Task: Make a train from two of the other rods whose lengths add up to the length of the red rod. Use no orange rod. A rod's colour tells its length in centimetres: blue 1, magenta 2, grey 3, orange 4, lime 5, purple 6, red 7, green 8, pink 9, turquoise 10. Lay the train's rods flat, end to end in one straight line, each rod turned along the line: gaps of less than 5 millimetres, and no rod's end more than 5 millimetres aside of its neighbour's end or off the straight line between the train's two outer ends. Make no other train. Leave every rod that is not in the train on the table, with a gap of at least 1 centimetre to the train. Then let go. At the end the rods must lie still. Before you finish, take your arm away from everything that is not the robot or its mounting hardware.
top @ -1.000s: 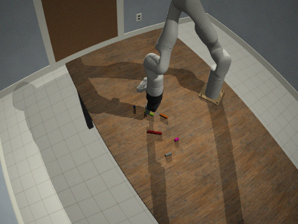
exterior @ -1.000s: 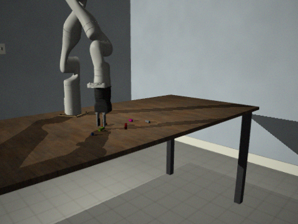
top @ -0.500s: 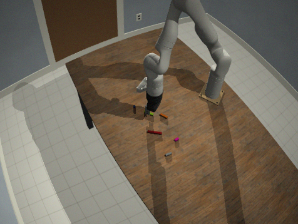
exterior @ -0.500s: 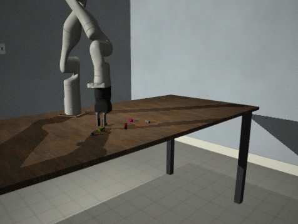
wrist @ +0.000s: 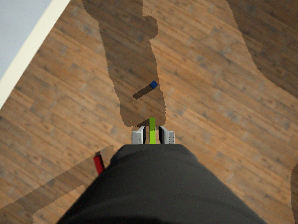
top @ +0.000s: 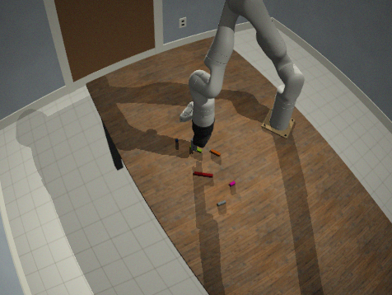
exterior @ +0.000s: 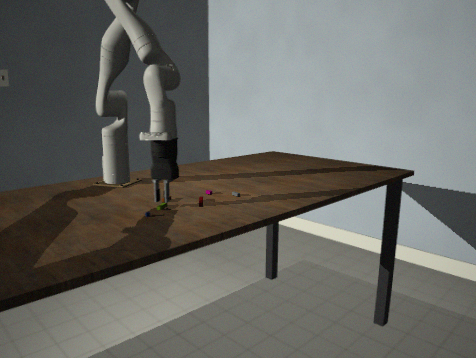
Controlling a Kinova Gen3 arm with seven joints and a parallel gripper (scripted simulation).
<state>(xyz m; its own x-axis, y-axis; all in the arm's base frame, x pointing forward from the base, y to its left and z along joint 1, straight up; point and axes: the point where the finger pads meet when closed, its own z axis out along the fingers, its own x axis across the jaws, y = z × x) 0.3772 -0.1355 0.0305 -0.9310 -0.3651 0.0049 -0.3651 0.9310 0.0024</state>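
Right now the lime rod is 3 cm below my hand. Also, from my hand: orange rod: 6 cm to the left, 5 cm behind, 3 cm below; small blue rod: 8 cm to the right, 3 cm below, 3 cm ahead; red rod: 11 cm to the left, 6 cm ahead, 3 cm below.
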